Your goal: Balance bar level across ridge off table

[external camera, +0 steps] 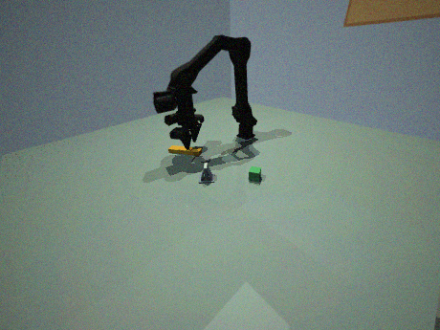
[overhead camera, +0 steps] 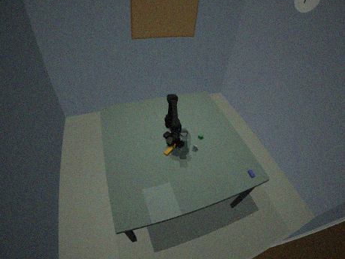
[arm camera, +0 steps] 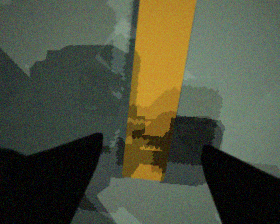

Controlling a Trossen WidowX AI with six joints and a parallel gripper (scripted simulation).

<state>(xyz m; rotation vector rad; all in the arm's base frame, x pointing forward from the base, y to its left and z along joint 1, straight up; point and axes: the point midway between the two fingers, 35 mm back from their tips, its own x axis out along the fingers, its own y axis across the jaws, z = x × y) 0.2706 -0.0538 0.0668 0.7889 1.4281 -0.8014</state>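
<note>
My gripper tip is 20 mm short of the bar, 20 mm to the left of it and 20 mm above it. Round my gripper tip: blue object (470 mm ahead, 550 mm to the left, 20 mm below); green cube (40 mm behind, 290 mm to the left, 20 mm below).
</note>
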